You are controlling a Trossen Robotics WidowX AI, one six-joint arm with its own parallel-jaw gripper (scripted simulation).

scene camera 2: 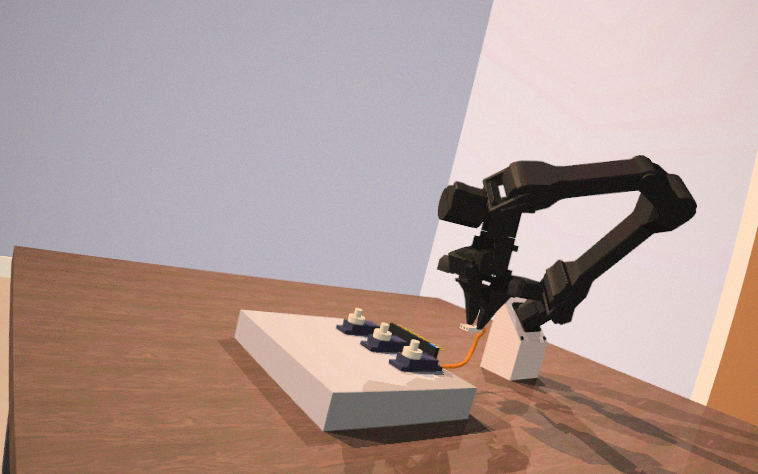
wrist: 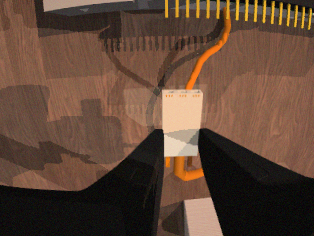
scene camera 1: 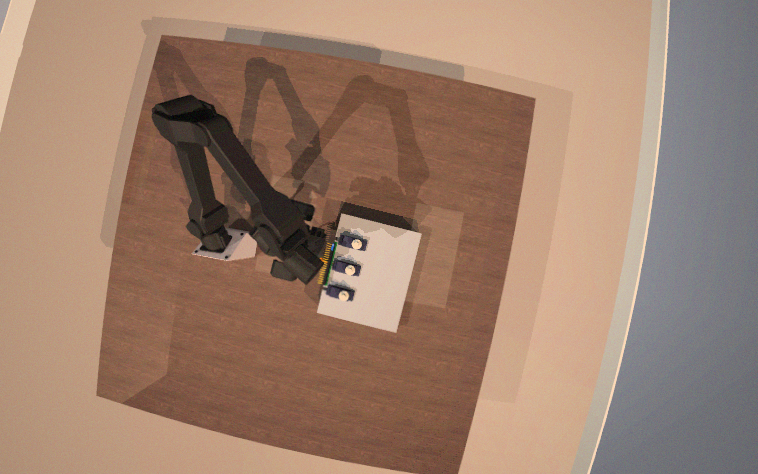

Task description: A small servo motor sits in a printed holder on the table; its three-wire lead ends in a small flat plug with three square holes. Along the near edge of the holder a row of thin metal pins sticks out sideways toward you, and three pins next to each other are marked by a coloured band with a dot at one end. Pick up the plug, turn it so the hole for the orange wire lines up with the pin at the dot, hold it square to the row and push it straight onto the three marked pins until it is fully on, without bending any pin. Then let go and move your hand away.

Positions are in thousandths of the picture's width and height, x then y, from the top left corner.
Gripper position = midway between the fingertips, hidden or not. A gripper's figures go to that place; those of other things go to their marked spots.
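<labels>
My gripper (scene camera 2: 626, 691), 0.83 m from the lens. Holder (scene camera 2: 447, 809), 0.60 m from the lens. The holder is nearer to the lens than my gripper.
</labels>
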